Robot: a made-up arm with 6 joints.
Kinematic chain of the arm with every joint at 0, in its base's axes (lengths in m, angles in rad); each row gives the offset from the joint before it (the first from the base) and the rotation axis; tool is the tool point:
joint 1: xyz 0 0 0.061 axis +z
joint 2: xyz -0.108 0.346 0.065 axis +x
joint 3: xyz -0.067 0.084 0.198 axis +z
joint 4: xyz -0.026 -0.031 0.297 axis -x
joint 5: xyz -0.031 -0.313 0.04 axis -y
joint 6: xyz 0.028 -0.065 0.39 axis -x
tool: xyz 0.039 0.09 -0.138
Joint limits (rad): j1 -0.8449..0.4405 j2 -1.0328..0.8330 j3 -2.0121..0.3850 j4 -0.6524..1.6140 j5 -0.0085..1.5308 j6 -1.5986..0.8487
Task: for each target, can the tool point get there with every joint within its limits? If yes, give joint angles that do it. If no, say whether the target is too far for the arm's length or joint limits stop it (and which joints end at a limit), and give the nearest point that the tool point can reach.
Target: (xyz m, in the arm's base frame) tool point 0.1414 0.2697 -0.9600
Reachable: no: joint limits stop it (at a limit: joint 1, joint 2, joint 3, joint 4, joint 5, joint 6) | nearest point 0.3765 0.9334 -0.1583 | short by 1.067 m
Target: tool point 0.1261 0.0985 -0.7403
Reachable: no: joint limits stop it (at a limit: joint 1, joint 2, joint 3, joint 4, joint 5, joint 6) | nearest point -0.3227 0.0819 0.0319 | short by 0.893 m
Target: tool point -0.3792 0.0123 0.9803
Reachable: yes | joints 0.0960 0.5688 -0.2588 0.8589 0.7345 -0.6033
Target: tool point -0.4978 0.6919 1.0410
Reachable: yes | joints 0.3027 -0.2541 -0.2640 0.6944 0.3082 -1.2806
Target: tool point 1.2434 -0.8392 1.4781
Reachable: no: too far | nearest point 0.4920 -0.0098 0.9048 | short by 1.257 m
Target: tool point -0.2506 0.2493 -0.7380
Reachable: no: joint limits stop it (at a limit: joint 1, joint 2, joint 3, joint 4, joint 5, joint 6) | nearest point -0.3227 0.0819 0.0319 | short by 0.791 m
